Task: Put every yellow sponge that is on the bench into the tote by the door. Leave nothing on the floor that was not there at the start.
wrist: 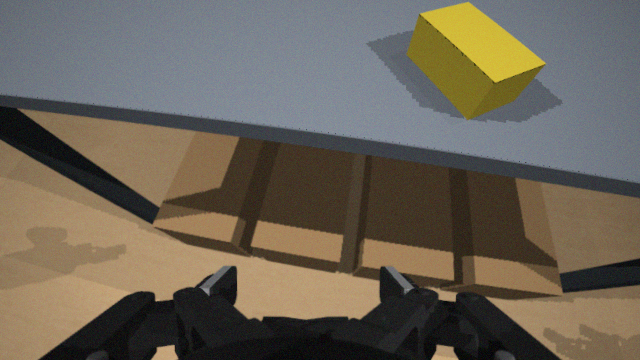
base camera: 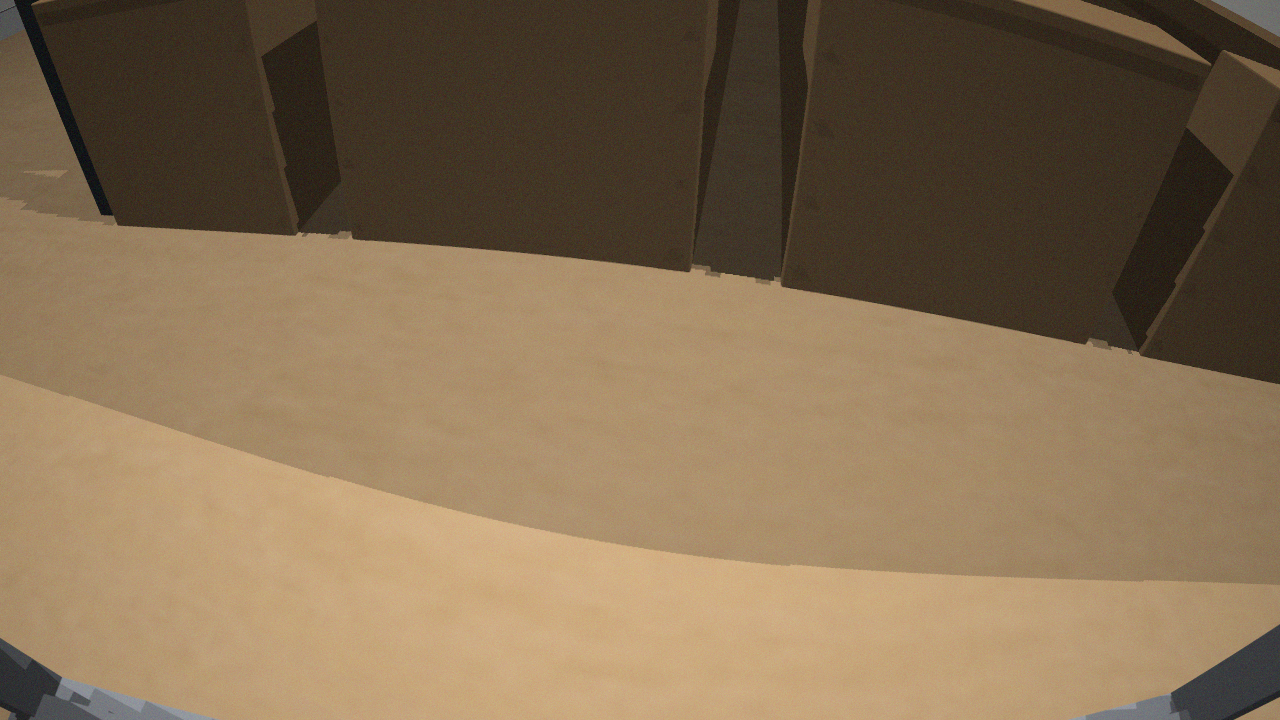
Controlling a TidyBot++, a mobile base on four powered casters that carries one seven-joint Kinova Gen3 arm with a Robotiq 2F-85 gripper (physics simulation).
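A yellow sponge (wrist: 475, 55) lies on the grey-blue bench top (wrist: 200, 65) at the upper right of the wrist view, a little back from the bench's front edge. My gripper (wrist: 308, 282) is open, with nothing between its fingers. In the wrist view it appears below the bench's edge and to the left of the sponge, apart from both. The tote by the door does not show in either view.
Brown box-like panels (base camera: 519, 134) (wrist: 305, 190) stand on the floor (base camera: 626, 420) (wrist: 300, 300) under the bench. Dark bench legs (wrist: 100, 175) (base camera: 67, 116) stand beside them. Shadows fall across the floor.
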